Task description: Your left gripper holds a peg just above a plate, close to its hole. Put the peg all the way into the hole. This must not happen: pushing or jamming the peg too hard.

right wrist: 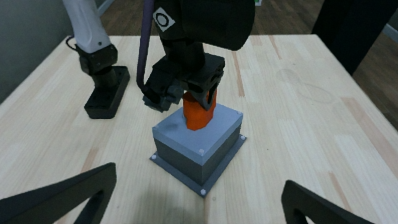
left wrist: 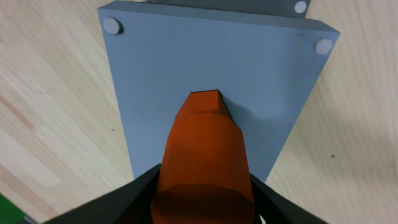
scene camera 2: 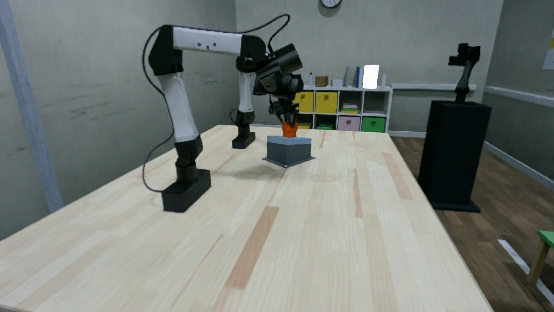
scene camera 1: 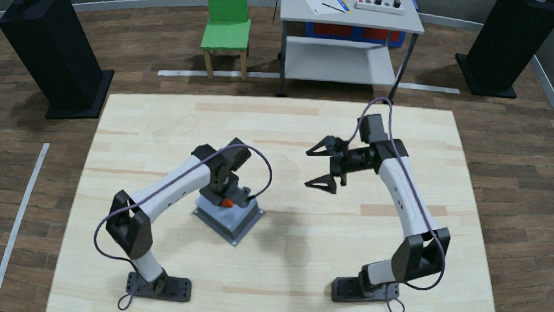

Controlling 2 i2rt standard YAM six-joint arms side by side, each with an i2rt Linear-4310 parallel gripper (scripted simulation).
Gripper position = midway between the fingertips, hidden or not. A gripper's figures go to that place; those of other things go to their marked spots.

My left gripper [right wrist: 198, 104] is 39 cm from the lens. My right gripper [right wrist: 199, 180]: 12 cm from the lens.
